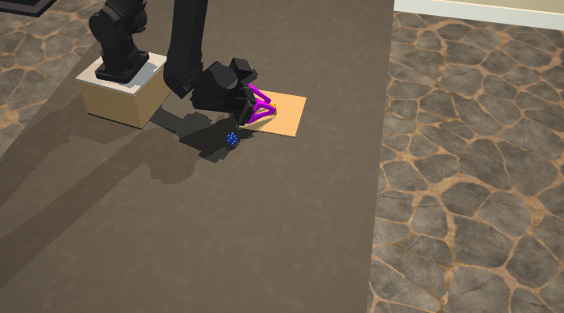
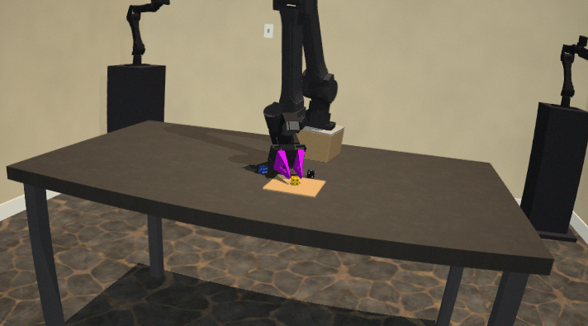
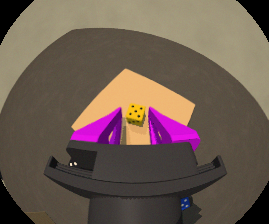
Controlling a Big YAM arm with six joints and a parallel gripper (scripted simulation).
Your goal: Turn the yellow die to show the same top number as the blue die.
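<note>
Now: the yellow die 10 mm ahead of my hand and 10 mm below it. Also, from my hand: orange mat (10 mm ahead, 10 mm to the left, 20 mm below); blue die (60 mm behind, 110 mm to the right, 20 mm below); black die (90 mm behind, 20 mm to the left, 20 mm below).
</note>
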